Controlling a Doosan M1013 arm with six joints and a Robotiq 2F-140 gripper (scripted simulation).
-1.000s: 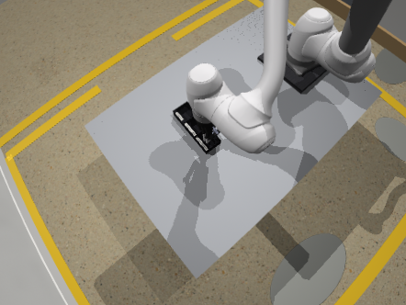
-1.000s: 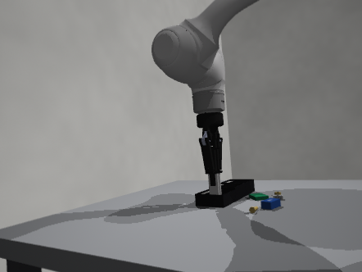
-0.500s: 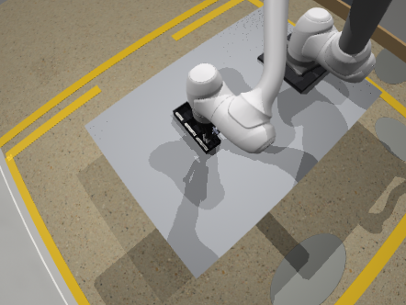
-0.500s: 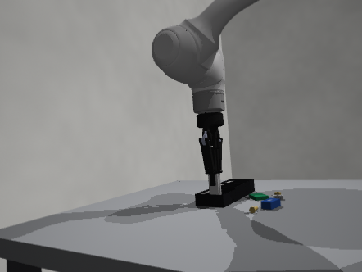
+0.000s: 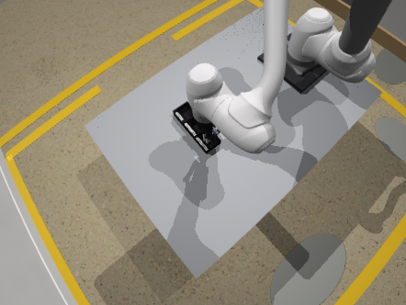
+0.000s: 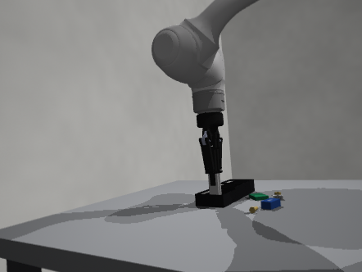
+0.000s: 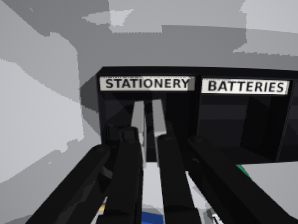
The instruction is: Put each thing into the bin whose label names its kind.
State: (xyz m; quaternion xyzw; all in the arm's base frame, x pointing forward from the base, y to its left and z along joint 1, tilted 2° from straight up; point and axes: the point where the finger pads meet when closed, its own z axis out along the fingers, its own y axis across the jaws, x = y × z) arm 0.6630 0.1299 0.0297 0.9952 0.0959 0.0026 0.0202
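Now: hand 15 cm past the blue battery, 2 cm to the left of it and 4 cm above it. Also, from my hand: black bin tray 1 cm ahead, 8 cm to the right, 3 cm below; then flat green board 8 cm behind, 10 cm to the right, 5 cm below; then brass screw 13 cm behind, 5 cm to the left, 4 cm below.
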